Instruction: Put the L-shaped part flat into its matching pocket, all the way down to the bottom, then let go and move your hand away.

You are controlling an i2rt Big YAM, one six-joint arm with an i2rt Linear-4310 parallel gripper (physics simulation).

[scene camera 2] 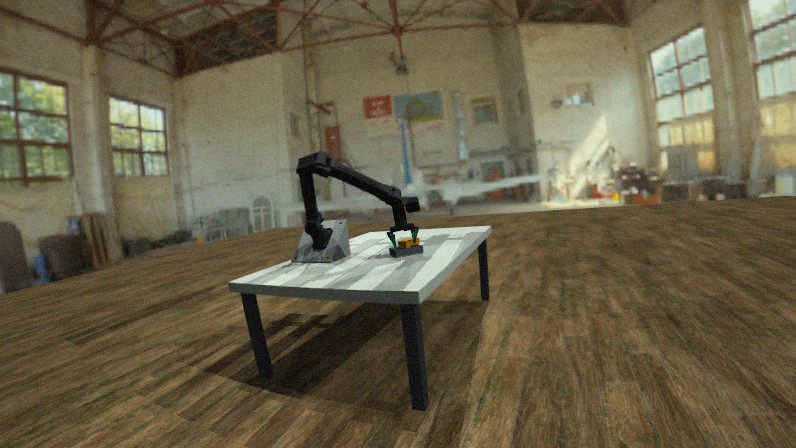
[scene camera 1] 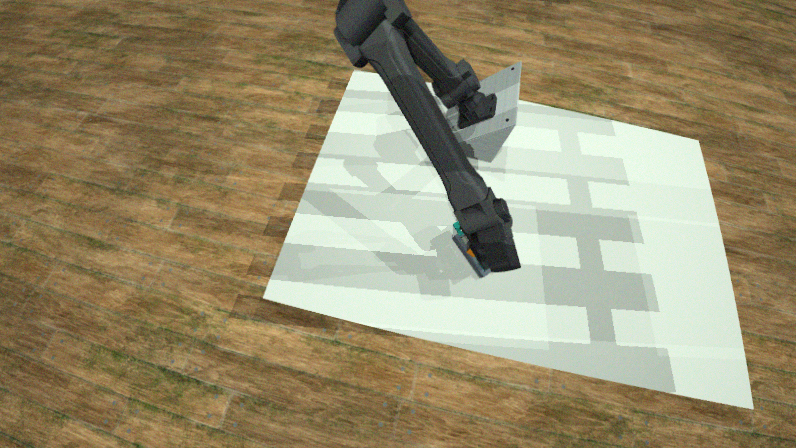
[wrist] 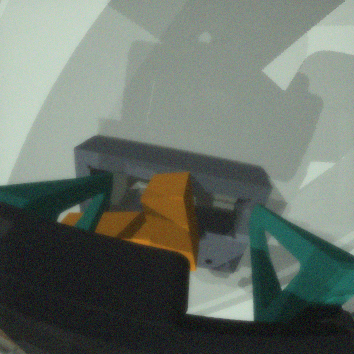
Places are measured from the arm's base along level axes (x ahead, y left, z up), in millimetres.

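Pixels of known places: gripper, fingertip midpoint: [scene camera 2: 405,246] [scene camera 1: 471,248] [wrist: 183,196]; arm's base, link origin: [scene camera 2: 323,239] [scene camera 1: 477,113].
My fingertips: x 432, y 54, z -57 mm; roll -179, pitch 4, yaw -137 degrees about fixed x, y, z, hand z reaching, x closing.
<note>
Ahead of a thing's pixels: the offset from my fingertips to its top centre. Level surfaces: height alone.
The orange L-shaped part @[8 mm ahead, 53 mm left, 21 mm up] [scene camera 1: 471,253] [scene camera 2: 409,243] [wrist: 170,227] lies on top of the dark blue-grey pocket block @[12 mm back, 31 mm left, 8 mm down] [scene camera 1: 466,257] [scene camera 2: 405,252] [wrist: 125,157]. In the wrist view its short arm crosses the opening and its long arm runs left over the near side, partly hidden by the gripper body. It stands above the rim, and open pocket shows on both sides of the short arm. My gripper [scene camera 2: 403,243] [wrist: 183,196] is open, low over the block, its teal fingers apart on either side of the part. In scene camera 1 the arm covers most of it.
The block stands on the white table @[45 mm down] [scene camera 1: 668,250] [scene camera 2: 334,282], which is striped with shadows. The grey slanted base plate [scene camera 1: 504,89] [scene camera 2: 338,236] of the arm stands behind the block in scene camera 1 and to its left in scene camera 2.
</note>
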